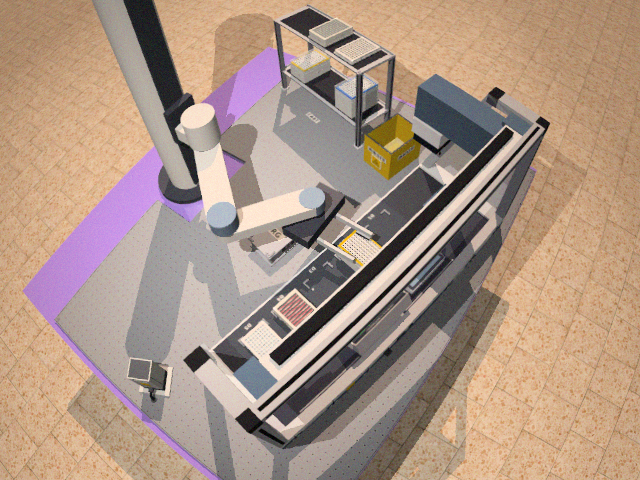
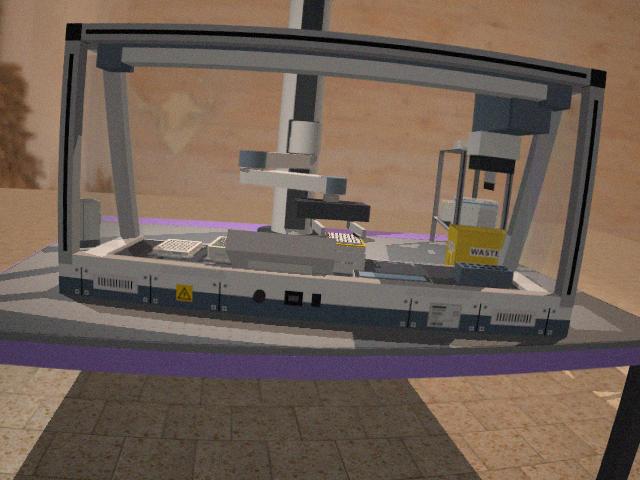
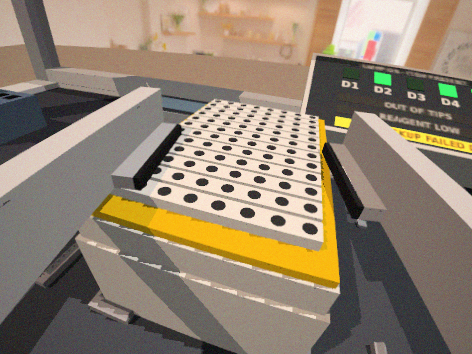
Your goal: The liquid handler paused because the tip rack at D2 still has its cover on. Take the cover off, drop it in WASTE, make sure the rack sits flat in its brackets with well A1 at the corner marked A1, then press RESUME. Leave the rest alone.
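Frame: origin at the arm's base, x ahead, y right, z down, level; centimetres.
Seen in the pictures: gripper, fingertip midpoint: (image 1: 363, 248) (image 2: 343, 233) (image 3: 254, 121); arm's base, origin of the base link: (image 1: 190, 175).
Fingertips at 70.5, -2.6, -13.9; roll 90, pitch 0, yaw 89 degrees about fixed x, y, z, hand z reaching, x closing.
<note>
Offsets run from my fingertips to a thing's top centre, as dx, dy, dz. "*": to the spot under its first point.
The tip rack {+0.1, -0.3, +0.9} (image 1: 356, 242) (image 2: 350, 258) (image 3: 210, 240) has a yellow deck and a white top with dark holes; no cover shows on it. It looks level, but its seating in the brackets {* -5.8, -5.1, +6.8} (image 3: 112, 307) and the A1 mark cannot be made out. My gripper (image 1: 364, 249) (image 2: 341, 230) (image 3: 254, 121) is open and empty, its fingers on either side of the rack's top. A gap shows at the right pad; contact at the left is unclear. The yellow WASTE box (image 1: 379, 157) (image 2: 475, 240) has a pale shape inside. The screen {* +10.7, +11.0, +1.5} (image 3: 380, 110) shows D2 and D4 lit green. RESUME is not visible.
The gantry beam (image 1: 392, 242) (image 2: 330, 64) spans the deck. The pipetting head (image 1: 454, 111) (image 2: 493, 144) hangs near WASTE. A red-striped plate {-4.3, +24.1, +4.3} (image 1: 294, 308) and a white plate {-6.5, +36.3, +6.0} (image 1: 261, 338) sit on the deck. A shelf unit {* -26.4, -39.0, -6.0} (image 1: 358, 111) stands behind WASTE.
</note>
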